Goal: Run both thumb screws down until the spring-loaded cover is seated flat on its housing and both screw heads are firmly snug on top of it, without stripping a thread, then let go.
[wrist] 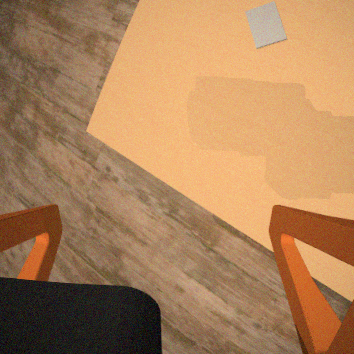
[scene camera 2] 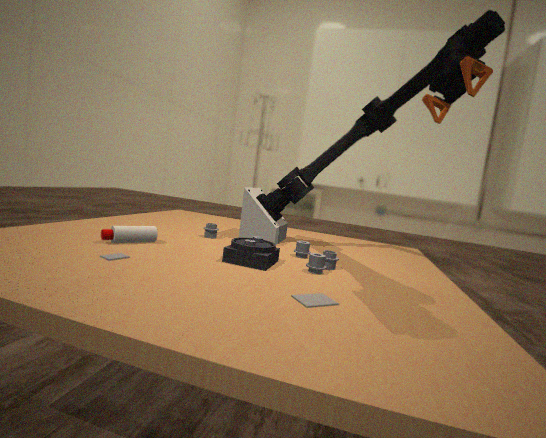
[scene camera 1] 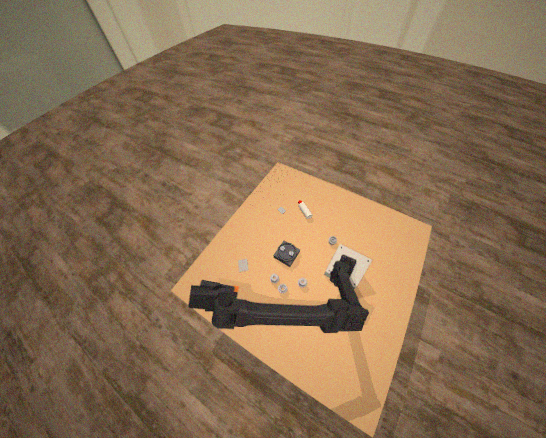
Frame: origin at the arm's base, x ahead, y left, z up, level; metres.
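Seen in the pictures: gripper, between the fingertips: (wrist: 164, 218) (scene camera 2: 453, 109); arm's base, origin of its link: (scene camera 2: 268, 208) (scene camera 1: 345, 266).
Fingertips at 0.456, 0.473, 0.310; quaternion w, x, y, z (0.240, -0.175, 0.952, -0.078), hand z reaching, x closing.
Offsets run from my fingertips to a thing's top centre, as dx, dy, dz.
The black square housing @[-0.103, -0.428, -0.380] (scene camera 1: 280, 258) (scene camera 2: 245, 257) stands on the tan board, with the round dark cover @[-0.103, -0.428, -0.382] (scene camera 1: 287, 252) on top. Two light screw heads @[-0.071, -0.430, -0.371] (scene camera 1: 282, 248) @[-0.135, -0.425, -0.370] (scene camera 1: 291, 253) show on the cover in scene camera 1; in scene camera 2 they are small and hard to make out. Whether the cover is fully flat and the heads touch it is too small to tell. My gripper (scene camera 2: 455, 108) (wrist: 164, 218) is open and empty, high above the board's edge, well away from the housing. The housing does not show in the wrist view.
Three grey flanged knobs @[-0.112, -0.246, -0.387] (scene camera 1: 274, 278) @[-0.184, -0.214, -0.387] (scene camera 1: 283, 288) @[-0.272, -0.304, -0.387] (scene camera 1: 302, 282) stand beside the housing; another knob @[-0.333, -0.649, -0.387] (scene camera 1: 333, 240) (scene camera 2: 210, 230) is near the arm's pale mount (scene camera 1: 362, 266) (scene camera 2: 254, 220). A red-tipped white cylinder @[-0.062, -0.794, -0.386] (scene camera 1: 305, 209) (scene camera 2: 134, 234) and two flat grey plates @[+0.111, -0.231, -0.433] (scene camera 1: 243, 265) @[+0.089, -0.724, -0.433] (scene camera 1: 281, 210) lie on the board.
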